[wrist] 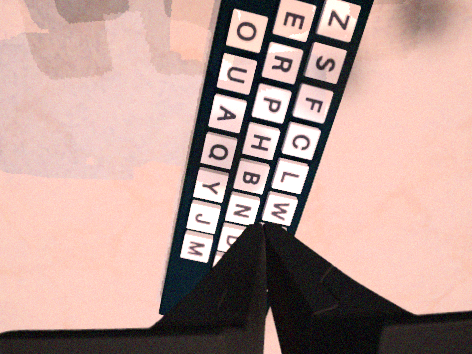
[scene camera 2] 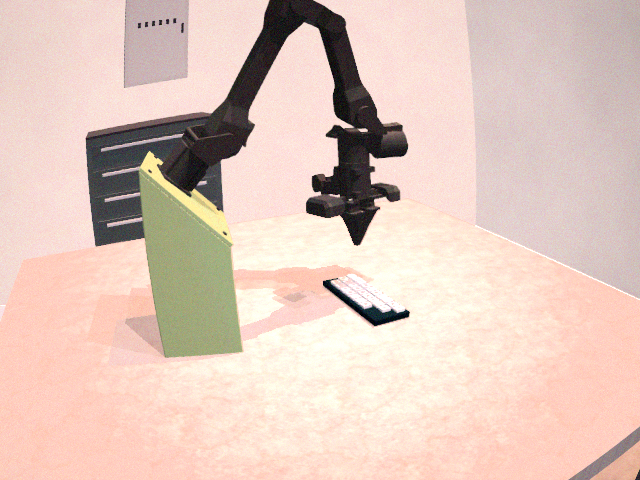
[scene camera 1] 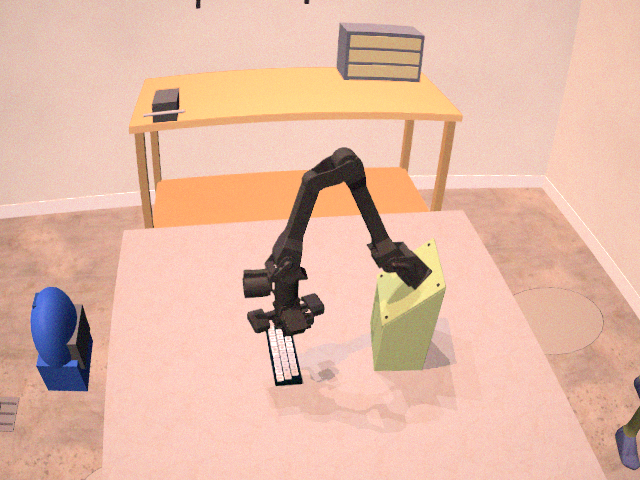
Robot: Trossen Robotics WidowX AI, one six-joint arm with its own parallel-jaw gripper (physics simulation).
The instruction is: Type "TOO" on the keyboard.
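Places are measured from the arm's base along level axes (x right, y ahead, z up), in millimetres.
Where they show: gripper, fingertip midpoint: (wrist: 262,236) (scene camera 2: 357,245) (scene camera 1: 285,335); arm's base, link origin: (scene camera 2: 172,180) (scene camera 1: 418,275).
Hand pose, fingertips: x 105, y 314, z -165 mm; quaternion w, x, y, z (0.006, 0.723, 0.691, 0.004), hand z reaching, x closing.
Note:
Each offset is from my fingertips to the top centre of the thing. Level surfaces: height alone.
A dark keyboard @(dx +20, dy -3, dz -88 mm) (scene camera 1: 284,355) (scene camera 2: 375,316) (wrist: 183,280) with white letter keys lies flat on the pale table. My gripper (scene camera 2: 357,242) (wrist: 262,236) is shut and empty, pointing down, with its tips in the air above the keyboard. In scene camera 1 the hand covers the fingertips and the keyboard's far end. In the wrist view the tips overlap the keyboard just below the W key @(dx +37, dy +13, dz -88 mm) (wrist: 280,210), beside the partly covered D key @(dx +54, dy -15, dz -88 mm) (wrist: 228,239). The O key @(dx -61, dy +3, dz -88 mm) (wrist: 246,31) shows at the upper left end of its row. The T key does not show in the wrist view; the fingers cover that part.
The arm is mounted on a tall green sloped stand (scene camera 1: 405,330) (scene camera 2: 193,289), to the keyboard's right in scene camera 1. An orange workbench (scene camera 1: 289,95) with a drawer box (scene camera 1: 383,55) stands behind the table @(dz -106 mm) (scene camera 1: 196,423) (scene camera 2: 330,413). A blue object (scene camera 1: 54,325) stands left of the table.

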